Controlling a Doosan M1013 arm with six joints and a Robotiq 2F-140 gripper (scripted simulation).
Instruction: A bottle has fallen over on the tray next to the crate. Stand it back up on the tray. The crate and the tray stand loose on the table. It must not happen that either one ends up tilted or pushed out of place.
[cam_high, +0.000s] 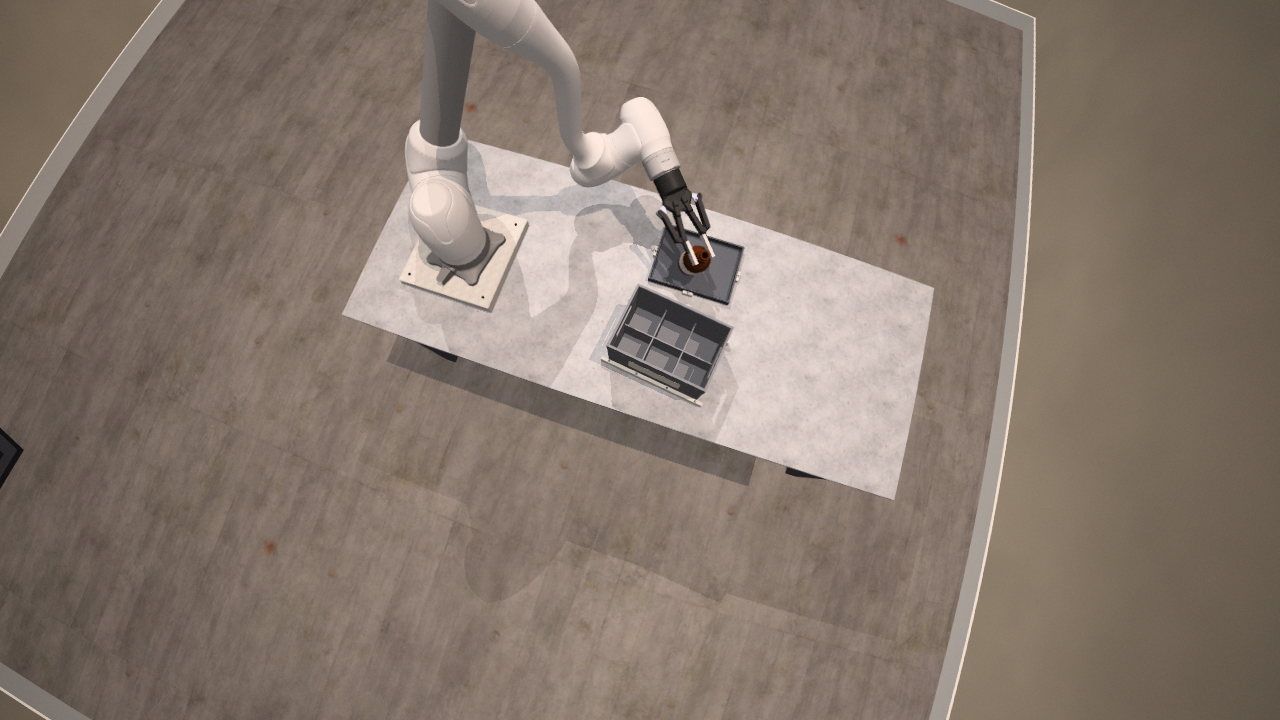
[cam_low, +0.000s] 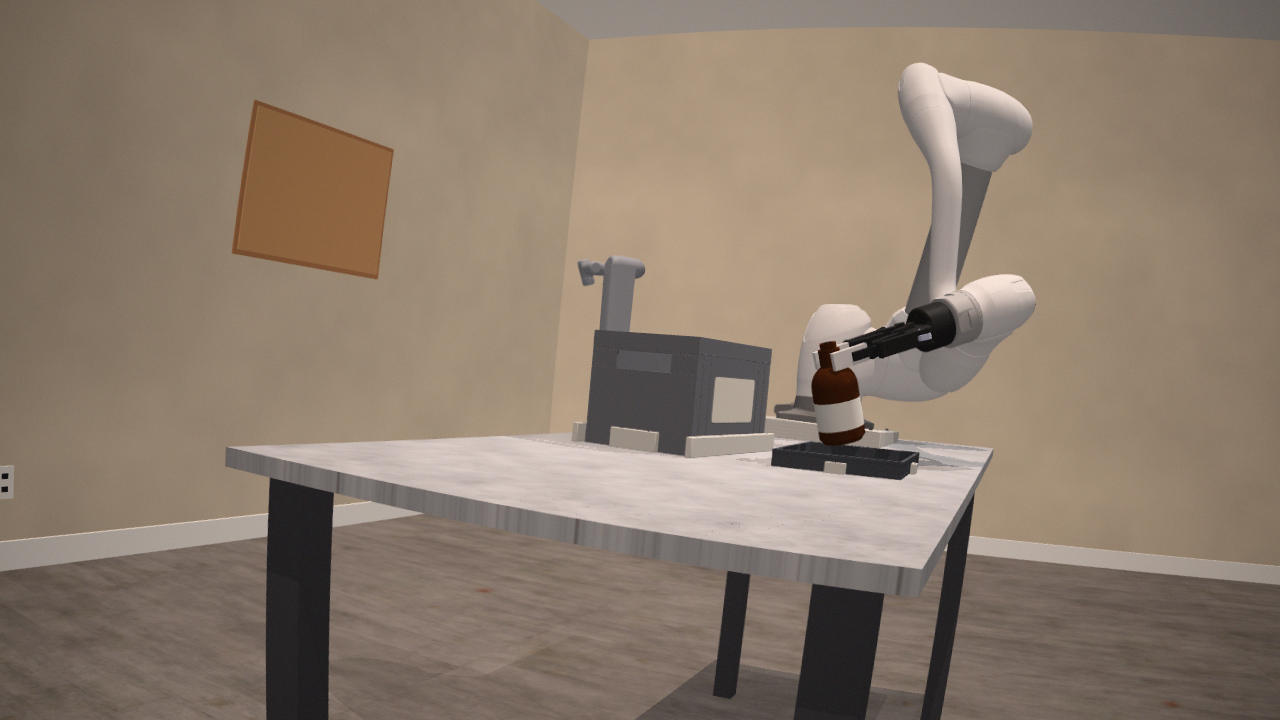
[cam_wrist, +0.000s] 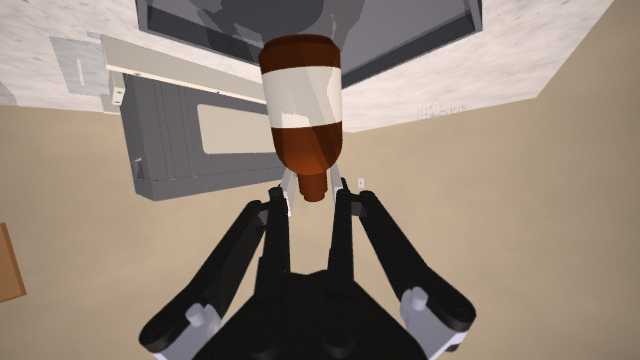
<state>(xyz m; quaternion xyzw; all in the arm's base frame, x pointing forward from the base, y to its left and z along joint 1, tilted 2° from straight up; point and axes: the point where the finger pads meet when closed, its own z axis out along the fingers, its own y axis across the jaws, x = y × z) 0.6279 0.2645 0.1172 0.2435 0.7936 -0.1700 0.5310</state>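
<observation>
Now: the brown bottle 50 mm below my hand. From my hand the other things lie so: grey crate: 40 mm ahead, 250 mm to the right, 80 mm below; dark tray: 30 mm to the left, 160 mm below.
</observation>
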